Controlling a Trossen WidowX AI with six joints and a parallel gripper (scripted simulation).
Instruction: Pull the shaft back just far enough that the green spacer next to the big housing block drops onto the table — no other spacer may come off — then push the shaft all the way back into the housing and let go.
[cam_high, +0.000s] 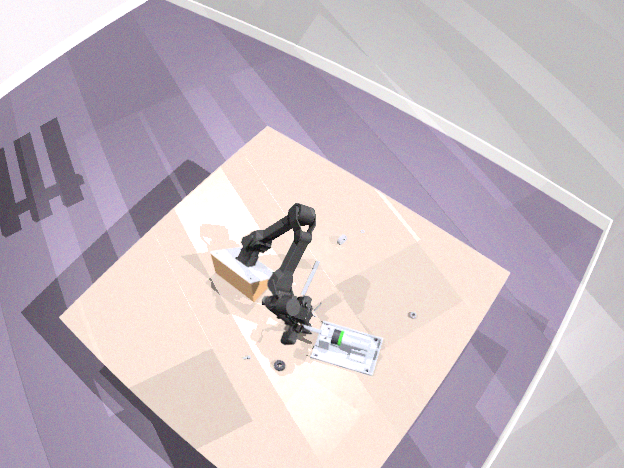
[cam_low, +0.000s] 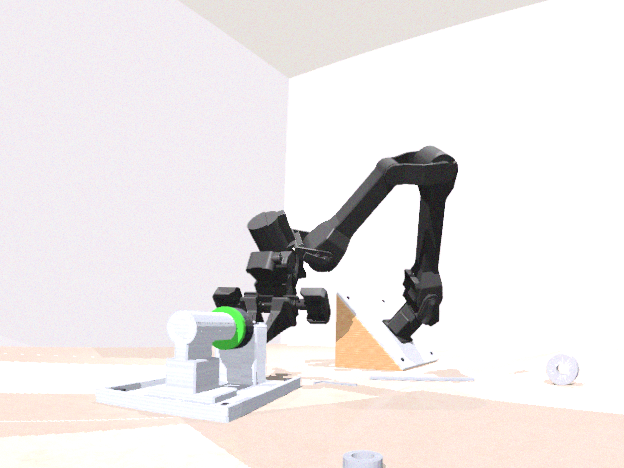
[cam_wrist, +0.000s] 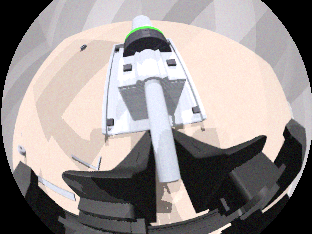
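Right now the grey shaft is 5 cm ahead of my gripper tip, 2 cm to the left of it and 2 cm above it. Also, from my gripper tip: green spacer (10 cm ahead, 3 cm to the left, 2 cm above); then dark spacer (7 cm ahead, 3 cm to the left, 2 cm above).
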